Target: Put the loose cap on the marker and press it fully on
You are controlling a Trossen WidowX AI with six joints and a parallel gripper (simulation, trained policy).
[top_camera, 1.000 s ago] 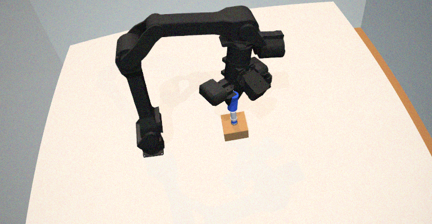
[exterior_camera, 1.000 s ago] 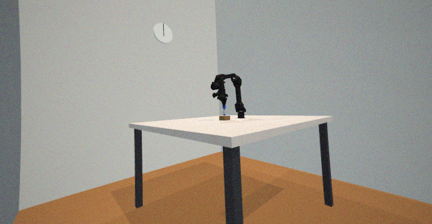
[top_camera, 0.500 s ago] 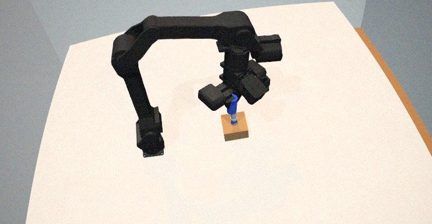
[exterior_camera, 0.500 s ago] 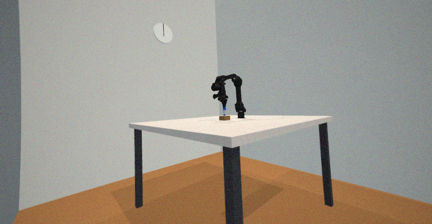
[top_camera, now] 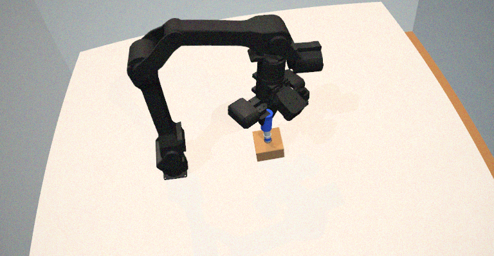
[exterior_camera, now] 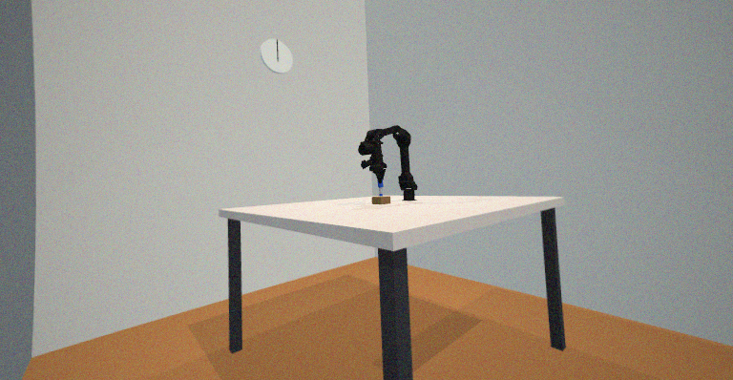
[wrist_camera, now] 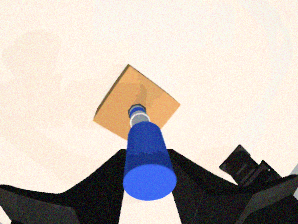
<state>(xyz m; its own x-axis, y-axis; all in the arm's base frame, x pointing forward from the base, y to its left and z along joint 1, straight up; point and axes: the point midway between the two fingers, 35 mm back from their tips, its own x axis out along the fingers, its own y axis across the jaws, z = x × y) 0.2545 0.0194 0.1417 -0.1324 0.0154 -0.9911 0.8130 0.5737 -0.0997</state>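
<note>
Right now my gripper tip is 3 cm above the grey marker. The rest, counted from my gripper tip: tan holder block: 9 cm below; blue cap: 1 cm above.
</note>
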